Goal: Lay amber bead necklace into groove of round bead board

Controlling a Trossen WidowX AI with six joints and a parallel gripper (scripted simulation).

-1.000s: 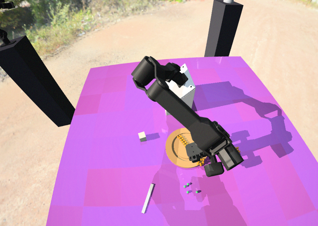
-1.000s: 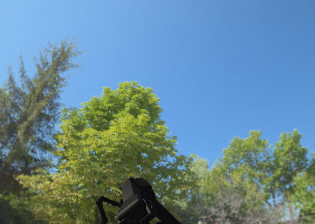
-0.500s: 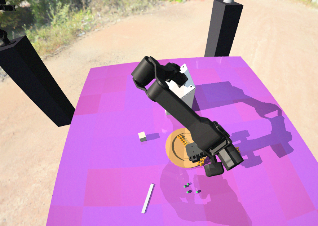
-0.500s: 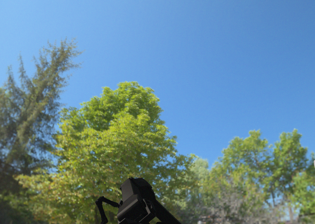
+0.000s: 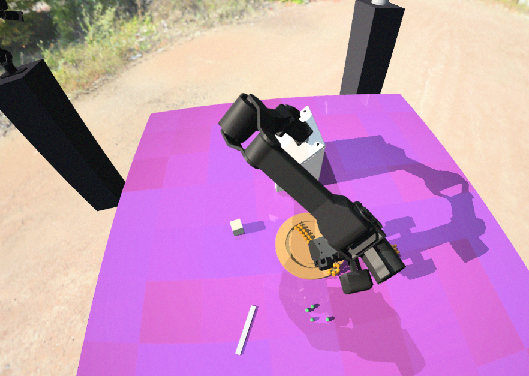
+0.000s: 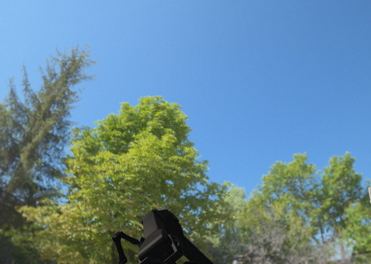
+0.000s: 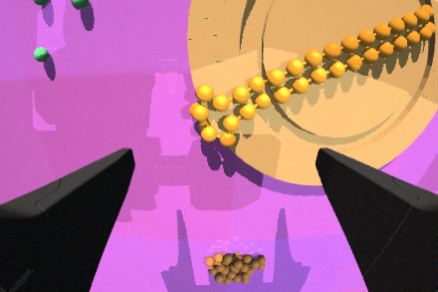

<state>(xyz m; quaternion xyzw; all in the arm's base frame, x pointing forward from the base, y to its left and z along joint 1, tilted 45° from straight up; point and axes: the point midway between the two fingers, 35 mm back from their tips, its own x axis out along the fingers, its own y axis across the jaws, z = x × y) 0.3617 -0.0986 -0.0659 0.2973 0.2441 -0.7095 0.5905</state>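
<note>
Now: gripper tip 90 mm past the round tan bead board, 40 mm to the left of it and 40 mm above it. Also, from my gripper tip: small cream cube: 230 mm to the right, 190 mm behind, 30 mm below; then white bar: 260 mm to the right, 90 mm ahead, 50 mm below.
</note>
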